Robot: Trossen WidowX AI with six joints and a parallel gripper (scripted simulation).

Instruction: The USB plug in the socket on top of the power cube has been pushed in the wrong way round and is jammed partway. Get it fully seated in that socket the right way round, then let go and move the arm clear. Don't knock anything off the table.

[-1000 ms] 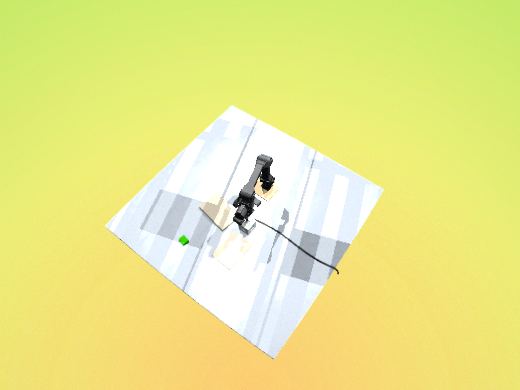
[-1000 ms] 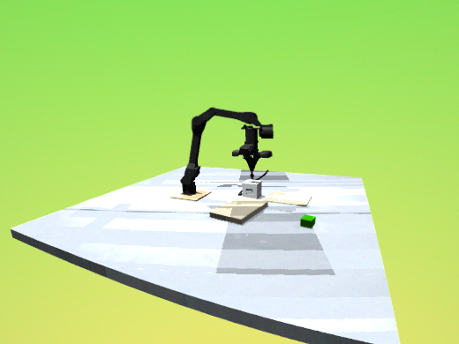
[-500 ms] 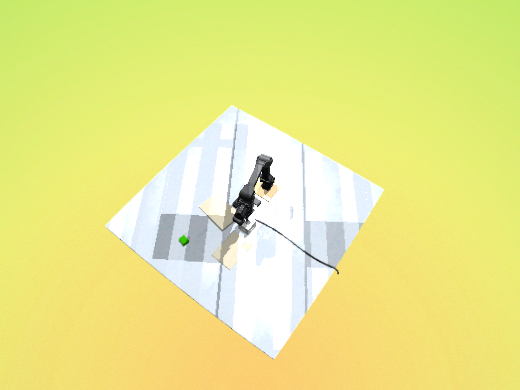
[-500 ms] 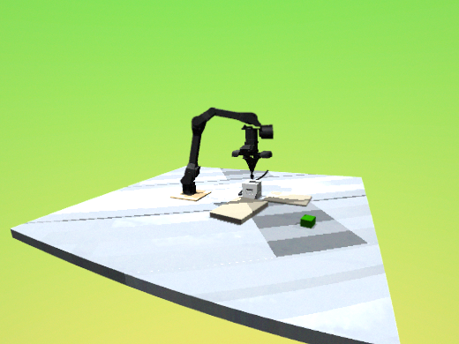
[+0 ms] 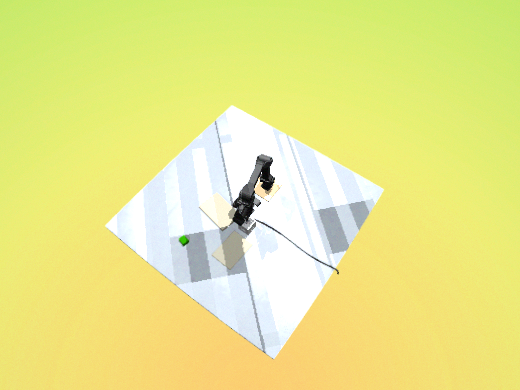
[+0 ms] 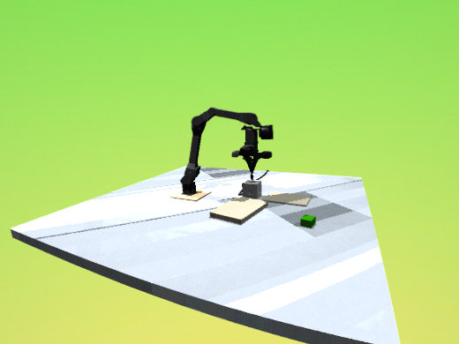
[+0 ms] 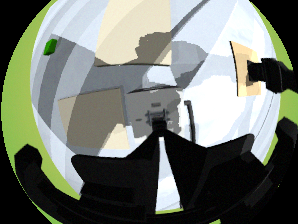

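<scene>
My gripper tip is now 20 mm above the usb plug. Round my gripper tip: green block 300 mm ahead, 240 mm to the right, 110 mm below.
</scene>
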